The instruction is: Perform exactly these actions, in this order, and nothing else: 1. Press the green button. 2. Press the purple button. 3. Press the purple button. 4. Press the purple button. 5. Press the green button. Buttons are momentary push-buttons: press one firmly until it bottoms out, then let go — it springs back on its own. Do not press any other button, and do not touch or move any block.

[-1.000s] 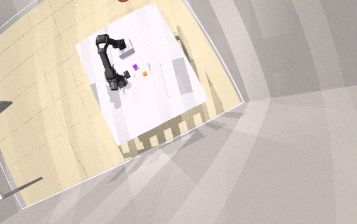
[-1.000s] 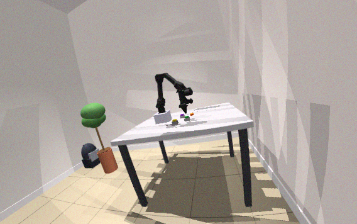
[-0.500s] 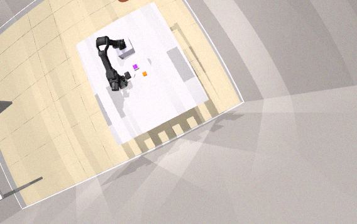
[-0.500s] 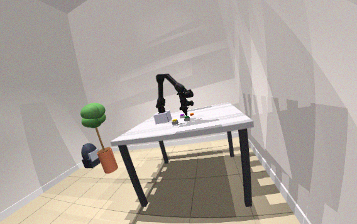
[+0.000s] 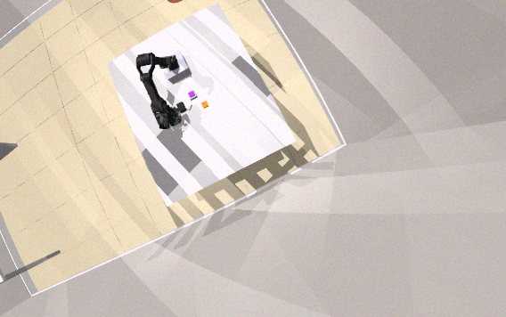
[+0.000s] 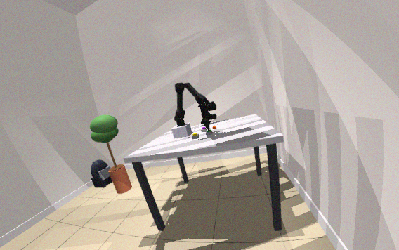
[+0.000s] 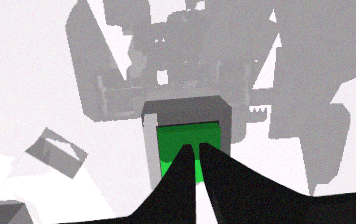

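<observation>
My gripper tip is now 10 mm above the green button. The rest, counted from my gripper tip: grey block: 90 mm to the left, 30 mm behind, 20 mm below; yellow button: 100 mm behind, 60 mm to the right; purple button: 140 mm to the left, 90 mm behind.
</observation>
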